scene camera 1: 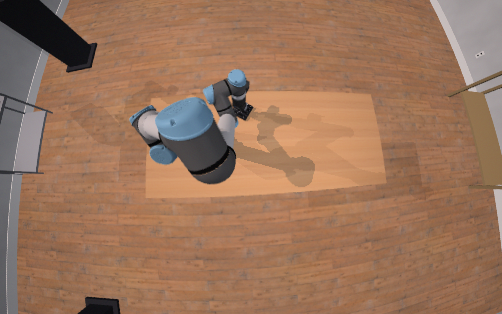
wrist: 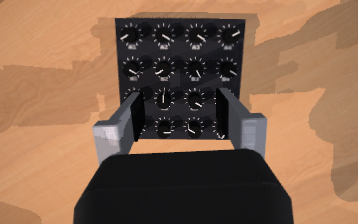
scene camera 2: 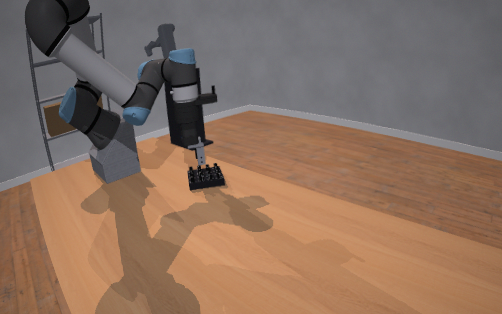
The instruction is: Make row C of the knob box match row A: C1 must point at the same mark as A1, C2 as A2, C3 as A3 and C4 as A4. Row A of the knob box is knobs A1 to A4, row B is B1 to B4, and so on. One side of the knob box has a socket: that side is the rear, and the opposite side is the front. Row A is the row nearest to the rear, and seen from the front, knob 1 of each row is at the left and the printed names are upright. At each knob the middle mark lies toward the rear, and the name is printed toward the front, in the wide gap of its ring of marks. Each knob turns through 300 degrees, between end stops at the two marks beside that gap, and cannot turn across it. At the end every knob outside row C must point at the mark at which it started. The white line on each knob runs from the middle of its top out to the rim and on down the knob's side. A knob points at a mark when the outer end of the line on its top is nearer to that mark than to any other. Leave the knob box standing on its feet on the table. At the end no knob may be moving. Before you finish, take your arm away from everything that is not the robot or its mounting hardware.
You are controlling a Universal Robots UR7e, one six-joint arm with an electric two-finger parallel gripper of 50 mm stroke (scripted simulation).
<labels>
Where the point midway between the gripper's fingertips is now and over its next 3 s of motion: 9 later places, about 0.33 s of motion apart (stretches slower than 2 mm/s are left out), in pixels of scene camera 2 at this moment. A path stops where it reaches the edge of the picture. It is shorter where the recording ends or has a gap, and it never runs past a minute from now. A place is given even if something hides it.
My gripper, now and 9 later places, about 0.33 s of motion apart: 200, 161; 196, 161; 190, 163; 186, 163; 184, 163; 186, 162; 188, 160; 191, 159; 192, 158; 193, 157
</labels>
